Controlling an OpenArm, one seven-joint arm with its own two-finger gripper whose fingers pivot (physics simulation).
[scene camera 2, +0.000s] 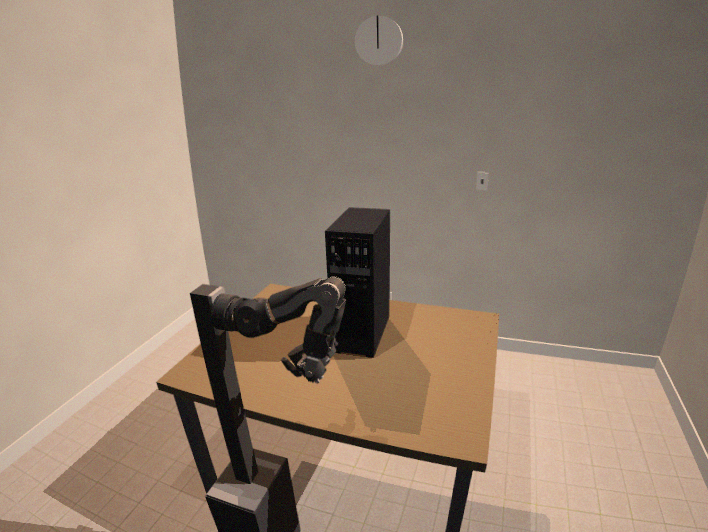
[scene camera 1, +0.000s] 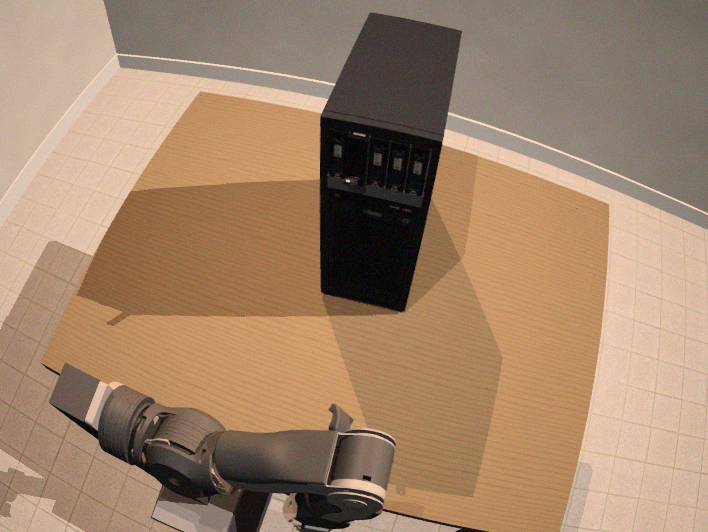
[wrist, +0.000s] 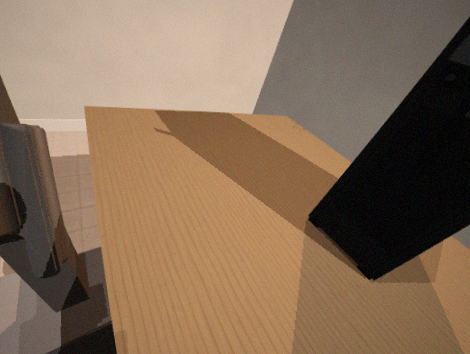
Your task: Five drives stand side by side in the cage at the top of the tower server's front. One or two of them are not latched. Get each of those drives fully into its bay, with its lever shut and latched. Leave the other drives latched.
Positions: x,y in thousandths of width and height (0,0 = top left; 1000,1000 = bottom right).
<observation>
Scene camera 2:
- black tower server: 518,589
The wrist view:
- black tower server: 844,566
</observation>
